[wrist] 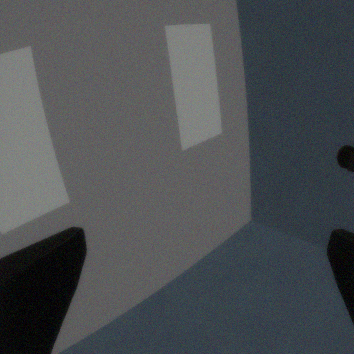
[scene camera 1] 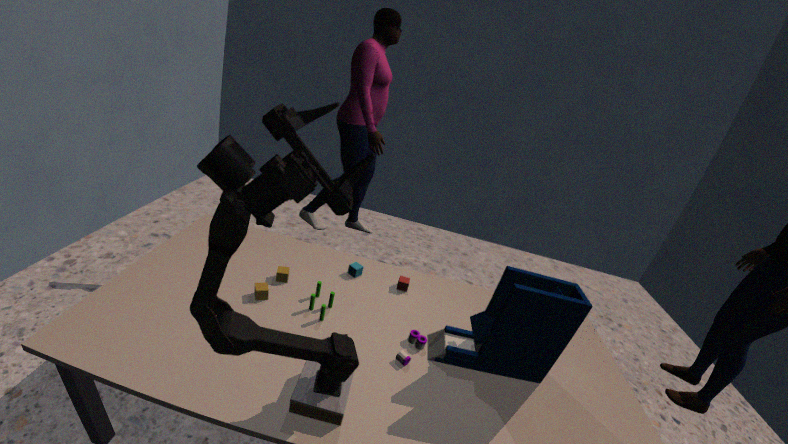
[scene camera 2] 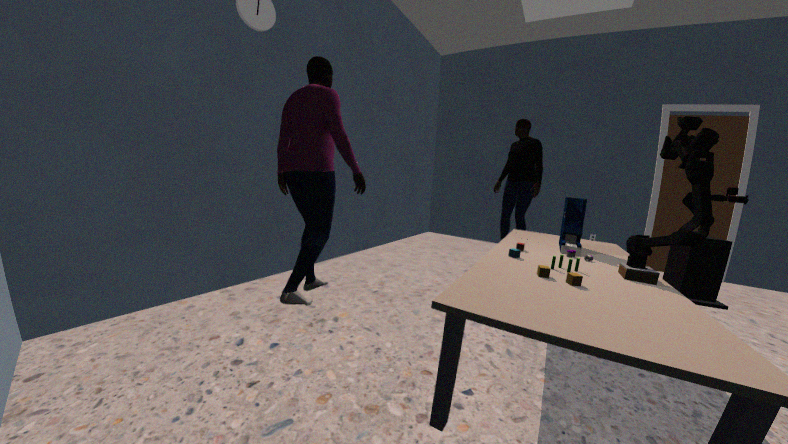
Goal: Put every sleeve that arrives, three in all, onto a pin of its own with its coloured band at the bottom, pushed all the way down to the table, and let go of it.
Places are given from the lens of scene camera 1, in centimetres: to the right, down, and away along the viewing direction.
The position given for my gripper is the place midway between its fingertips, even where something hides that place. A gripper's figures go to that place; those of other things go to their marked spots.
my gripper (scene camera 1: 357, 129): -5, -14, 48
blue chute box (scene camera 1: 530, 319): 38, 27, 88
